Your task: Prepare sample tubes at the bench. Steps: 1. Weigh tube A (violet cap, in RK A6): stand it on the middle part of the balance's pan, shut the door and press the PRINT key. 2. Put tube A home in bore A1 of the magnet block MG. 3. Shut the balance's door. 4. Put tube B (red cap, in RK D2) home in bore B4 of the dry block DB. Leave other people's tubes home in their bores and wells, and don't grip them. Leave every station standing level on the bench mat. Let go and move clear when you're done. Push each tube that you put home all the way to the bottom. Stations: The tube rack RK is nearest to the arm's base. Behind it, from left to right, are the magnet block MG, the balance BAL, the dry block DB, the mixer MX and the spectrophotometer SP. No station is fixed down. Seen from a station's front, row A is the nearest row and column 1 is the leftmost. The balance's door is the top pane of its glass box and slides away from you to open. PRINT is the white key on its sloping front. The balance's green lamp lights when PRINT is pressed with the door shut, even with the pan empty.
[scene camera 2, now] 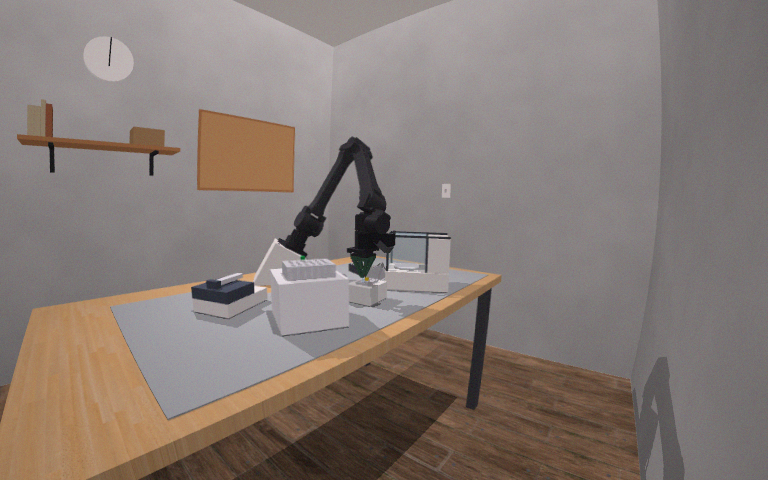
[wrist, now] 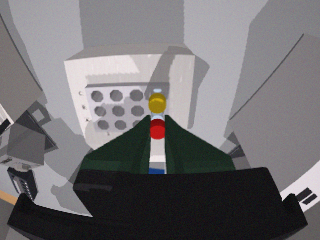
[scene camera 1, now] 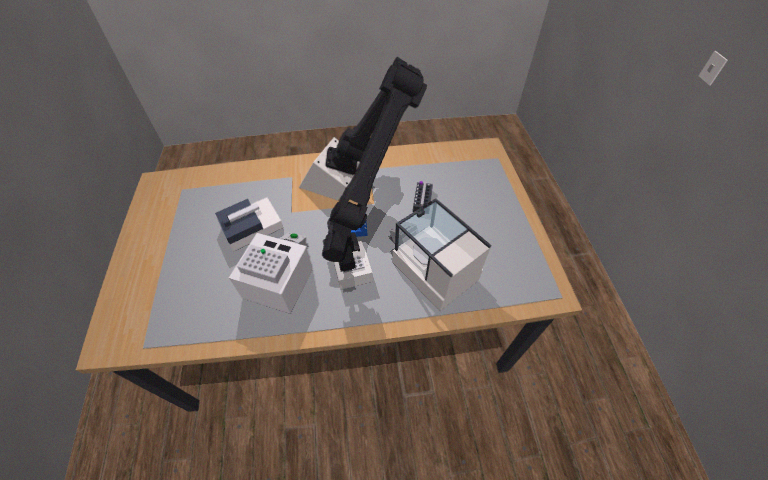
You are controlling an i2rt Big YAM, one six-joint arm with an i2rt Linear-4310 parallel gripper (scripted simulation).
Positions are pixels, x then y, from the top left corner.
Labels:
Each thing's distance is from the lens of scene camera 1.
dry block (scene camera 1: 362, 274): 121 cm
spectrophotometer (scene camera 1: 245, 222): 140 cm
balance (scene camera 1: 459, 266): 107 cm
The marked spots on the dry block and the spectrophotometer are 47 cm apart.

